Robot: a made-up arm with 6 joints. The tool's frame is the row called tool.
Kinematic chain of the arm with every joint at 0, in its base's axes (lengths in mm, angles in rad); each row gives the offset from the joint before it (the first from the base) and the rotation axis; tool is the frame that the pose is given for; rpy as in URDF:
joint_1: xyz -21 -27 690 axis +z
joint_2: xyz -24 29 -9 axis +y
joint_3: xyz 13 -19 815 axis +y
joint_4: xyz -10 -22 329 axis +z
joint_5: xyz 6 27 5 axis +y
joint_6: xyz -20 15 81 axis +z
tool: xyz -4 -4 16 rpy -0.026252 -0.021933 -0.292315
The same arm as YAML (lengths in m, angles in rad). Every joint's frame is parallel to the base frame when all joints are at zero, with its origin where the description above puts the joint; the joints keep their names.
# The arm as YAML. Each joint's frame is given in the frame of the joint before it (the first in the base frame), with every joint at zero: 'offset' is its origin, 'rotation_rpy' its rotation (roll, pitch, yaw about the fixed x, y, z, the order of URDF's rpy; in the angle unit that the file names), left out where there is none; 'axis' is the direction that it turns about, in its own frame. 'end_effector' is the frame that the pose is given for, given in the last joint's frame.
length_unit: m
angle_unit: rad
chain:
  - id: joint_1
    offset: [-0.021, -0.027, 0.69]
    axis: "+z"
  - id: joint_2
    offset: [-0.024, 0.029, -0.009]
    axis: "+y"
  - id: joint_3
    offset: [0.013, -0.019, 0.815]
    axis: "+y"
  - id: joint_4
    offset: [-0.01, -0.022, 0.329]
    axis: "+z"
  - id: joint_5
    offset: [0.006, 0.027, 0.005]
    axis: "+y"
  - id: joint_6
    offset: [-0.02, 0.015, 0.081]
    axis: "+z"
end_effector:
  offset: [-0.004, -0.004, 0.016]
  rotation_rpy: [-0.0263, -0.0219, -0.2923]

